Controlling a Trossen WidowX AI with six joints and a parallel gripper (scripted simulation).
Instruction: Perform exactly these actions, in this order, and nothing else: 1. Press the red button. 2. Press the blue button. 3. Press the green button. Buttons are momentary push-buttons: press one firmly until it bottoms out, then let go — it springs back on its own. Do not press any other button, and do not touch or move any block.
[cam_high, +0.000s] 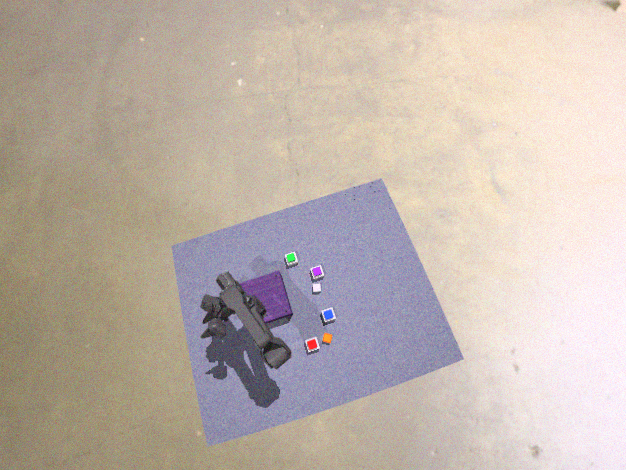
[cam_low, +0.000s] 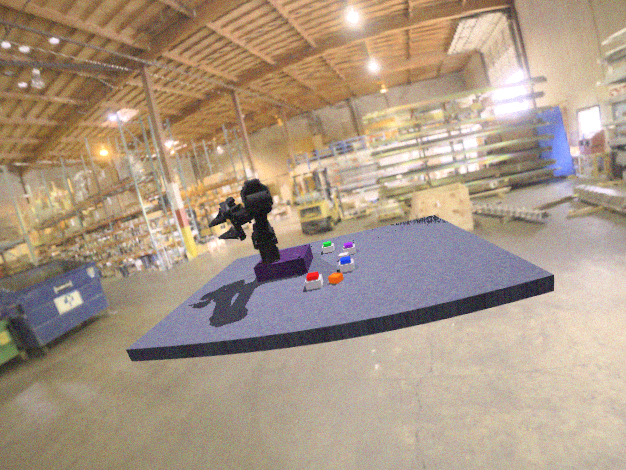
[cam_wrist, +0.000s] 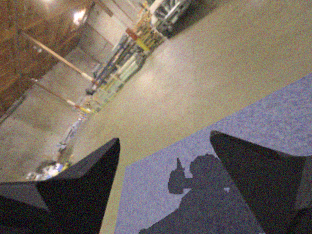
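My gripper tip is 330 mm short of the red button, 210 mm to the left of it and 190 mm above it. Round my gripper tip: green button 410 mm ahead, 160 mm to the left, 190 mm below; then small white block 450 mm ahead, 10 mm to the right, 210 mm below; then orange block 400 mm ahead, 220 mm to the right, 210 mm below.
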